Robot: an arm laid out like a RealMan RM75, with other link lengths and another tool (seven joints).
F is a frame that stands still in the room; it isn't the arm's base.
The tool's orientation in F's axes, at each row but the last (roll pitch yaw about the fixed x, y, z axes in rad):
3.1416 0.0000 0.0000
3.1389 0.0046 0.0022
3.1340 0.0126 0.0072
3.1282 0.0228 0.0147
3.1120 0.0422 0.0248
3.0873 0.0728 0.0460
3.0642 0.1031 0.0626
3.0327 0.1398 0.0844
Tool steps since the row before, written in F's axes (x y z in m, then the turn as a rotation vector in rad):
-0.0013 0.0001 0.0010 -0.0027 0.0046 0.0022
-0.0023 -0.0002 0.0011 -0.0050 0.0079 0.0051
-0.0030 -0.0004 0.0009 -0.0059 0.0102 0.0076
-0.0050 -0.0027 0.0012 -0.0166 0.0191 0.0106
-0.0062 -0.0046 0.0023 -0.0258 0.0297 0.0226
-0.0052 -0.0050 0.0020 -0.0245 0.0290 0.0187
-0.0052 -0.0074 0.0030 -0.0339 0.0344 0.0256
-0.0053 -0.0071 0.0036 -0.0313 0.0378 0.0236
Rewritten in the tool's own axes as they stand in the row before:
-0.0013 -0.0001 -0.0010 -0.0027 -0.0046 -0.0022
-0.0023 0.0002 -0.0011 -0.0050 -0.0079 -0.0051
-0.0030 0.0004 -0.0009 -0.0059 -0.0102 -0.0076
-0.0051 0.0026 -0.0010 -0.0166 -0.0192 -0.0105
-0.0064 0.0045 -0.0019 -0.0260 -0.0297 -0.0224
-0.0056 0.0048 -0.0013 -0.0244 -0.0291 -0.0186
-0.0059 0.0072 -0.0018 -0.0341 -0.0346 -0.0250
-0.0063 0.0069 -0.0020 -0.0310 -0.0379 -0.0237

